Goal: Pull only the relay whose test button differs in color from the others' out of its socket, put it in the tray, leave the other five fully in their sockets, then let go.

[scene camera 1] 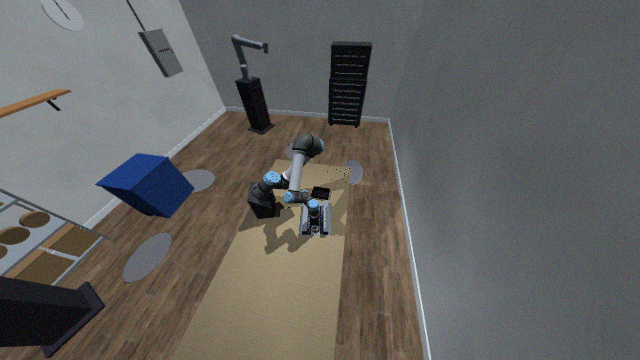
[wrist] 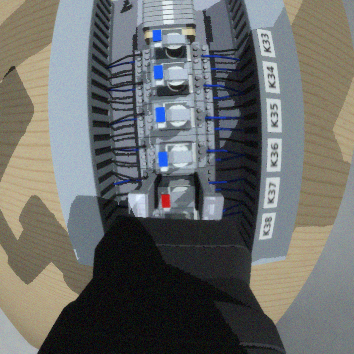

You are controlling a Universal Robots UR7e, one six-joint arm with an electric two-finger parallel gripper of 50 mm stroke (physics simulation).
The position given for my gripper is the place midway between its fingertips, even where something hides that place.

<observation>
In view: my gripper (wrist: 177,182) and a relay (wrist: 176,193).
</observation>
